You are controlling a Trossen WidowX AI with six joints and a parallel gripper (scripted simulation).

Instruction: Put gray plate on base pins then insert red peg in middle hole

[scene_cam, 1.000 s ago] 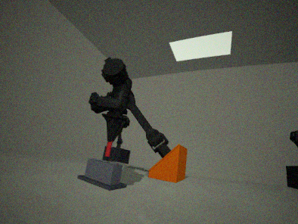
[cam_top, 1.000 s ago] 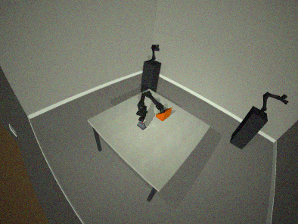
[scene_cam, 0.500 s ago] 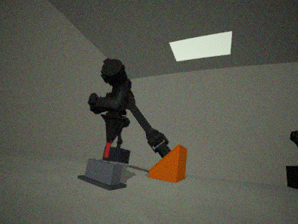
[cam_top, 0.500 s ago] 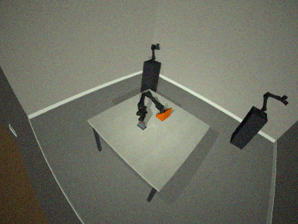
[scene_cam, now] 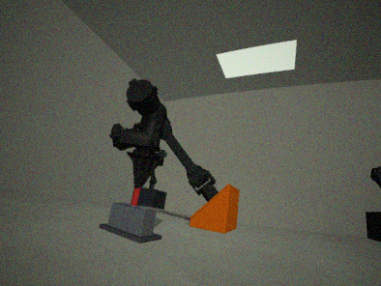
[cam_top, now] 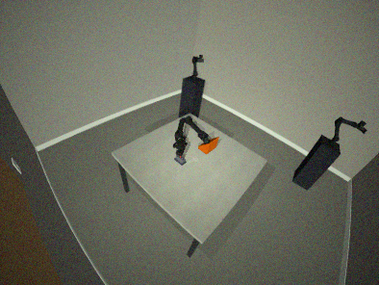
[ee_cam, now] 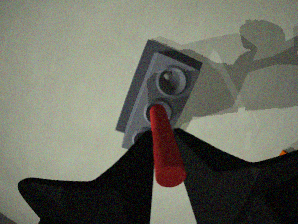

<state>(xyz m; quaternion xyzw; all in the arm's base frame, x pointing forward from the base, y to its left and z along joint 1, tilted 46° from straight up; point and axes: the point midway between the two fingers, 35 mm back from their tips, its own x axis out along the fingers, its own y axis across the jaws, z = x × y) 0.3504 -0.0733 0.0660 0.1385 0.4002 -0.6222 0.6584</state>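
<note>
Right now the red peg is right at my gripper tip. Round my gripper tip: dark base: 90 mm below; gray plate: 50 mm below.
</note>
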